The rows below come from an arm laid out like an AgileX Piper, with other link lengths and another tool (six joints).
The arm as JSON. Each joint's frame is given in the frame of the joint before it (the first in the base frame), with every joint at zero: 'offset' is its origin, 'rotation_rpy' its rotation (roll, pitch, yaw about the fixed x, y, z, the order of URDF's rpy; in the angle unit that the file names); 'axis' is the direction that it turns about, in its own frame. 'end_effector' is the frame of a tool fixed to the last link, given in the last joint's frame.
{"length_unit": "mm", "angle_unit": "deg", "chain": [
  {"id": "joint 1", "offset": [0.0, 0.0, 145.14], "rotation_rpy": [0.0, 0.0, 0.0], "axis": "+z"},
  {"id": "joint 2", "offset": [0.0, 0.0, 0.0], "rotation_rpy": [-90.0, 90.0, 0.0], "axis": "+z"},
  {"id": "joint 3", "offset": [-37.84, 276.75, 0.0], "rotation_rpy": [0.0, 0.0, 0.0], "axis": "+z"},
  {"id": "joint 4", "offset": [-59.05, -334.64, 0.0], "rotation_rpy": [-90.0, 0.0, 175.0], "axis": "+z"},
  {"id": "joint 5", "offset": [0.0, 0.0, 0.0], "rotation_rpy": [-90.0, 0.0, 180.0], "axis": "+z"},
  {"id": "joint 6", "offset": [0.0, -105.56, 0.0], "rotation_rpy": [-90.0, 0.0, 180.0], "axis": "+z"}
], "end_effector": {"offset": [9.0, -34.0, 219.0], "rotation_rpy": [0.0, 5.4, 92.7]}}
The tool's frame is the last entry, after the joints.
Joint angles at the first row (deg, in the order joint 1, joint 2, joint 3, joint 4, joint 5, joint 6):
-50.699 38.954 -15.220 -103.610 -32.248 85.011
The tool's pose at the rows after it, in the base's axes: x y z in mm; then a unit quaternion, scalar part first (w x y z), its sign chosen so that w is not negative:
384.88, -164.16, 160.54, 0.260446, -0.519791, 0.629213, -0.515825
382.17, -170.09, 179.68, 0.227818, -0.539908, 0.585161, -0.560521
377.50, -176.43, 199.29, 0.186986, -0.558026, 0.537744, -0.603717
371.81, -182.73, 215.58, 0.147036, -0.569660, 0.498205, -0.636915
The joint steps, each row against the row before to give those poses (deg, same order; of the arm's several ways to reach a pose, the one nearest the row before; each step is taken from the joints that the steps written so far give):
0.001 -2.297 -0.022 0.986 1.041 -6.548
0.000 -3.074 -0.022 0.878 1.254 -6.839
0.000 -3.400 -0.002 0.291 1.446 -6.778
0.000 -3.031 0.046 -0.287 1.489 -5.267

